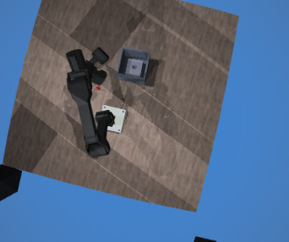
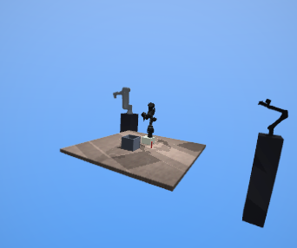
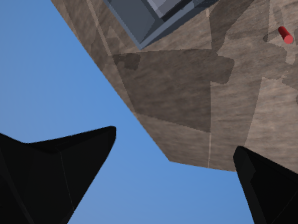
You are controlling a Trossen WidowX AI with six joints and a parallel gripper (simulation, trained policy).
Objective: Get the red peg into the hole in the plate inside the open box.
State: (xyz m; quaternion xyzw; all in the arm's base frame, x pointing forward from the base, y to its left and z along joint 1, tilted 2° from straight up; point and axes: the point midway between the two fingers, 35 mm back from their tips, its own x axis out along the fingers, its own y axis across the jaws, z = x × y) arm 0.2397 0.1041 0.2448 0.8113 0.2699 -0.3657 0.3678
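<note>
The red peg lies 90 mm behind my gripper tip, 20 mm to the left of it and 270 mm below it.
</note>
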